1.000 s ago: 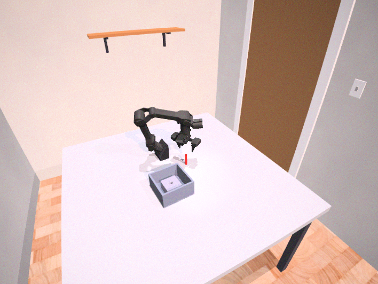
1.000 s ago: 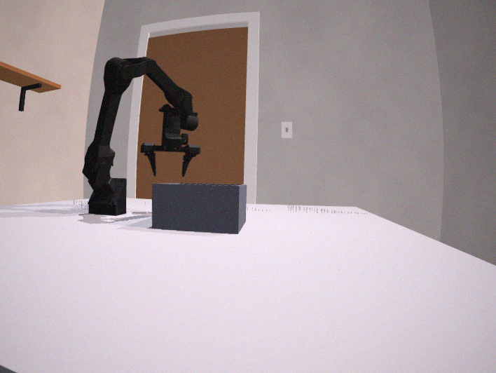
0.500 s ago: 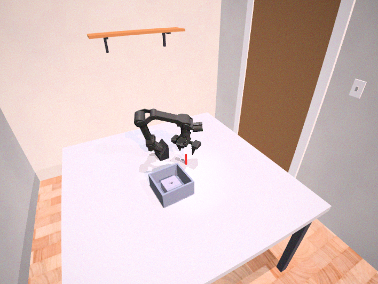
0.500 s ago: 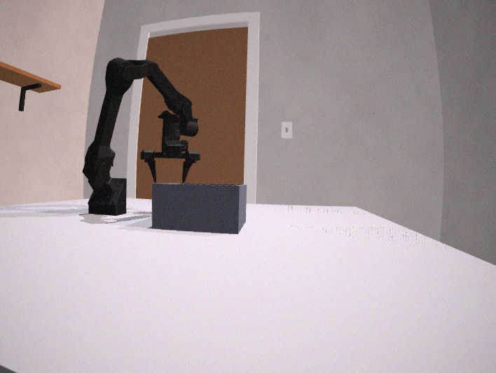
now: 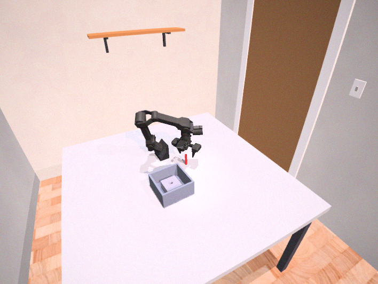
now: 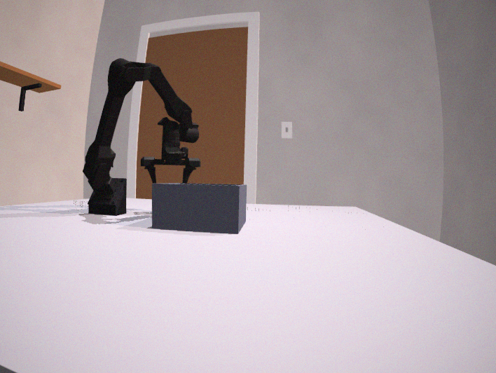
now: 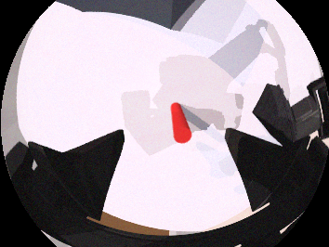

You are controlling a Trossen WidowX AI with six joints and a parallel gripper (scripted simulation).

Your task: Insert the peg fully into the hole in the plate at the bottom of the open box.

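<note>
The red peg lies 7 cm below my hand. The rest, counted from my hand: pale plate: 19 cm to the right, 15 cm ahead, 6 cm below; grey box: 19 cm to the right, 15 cm ahead, 8 cm below.
</note>
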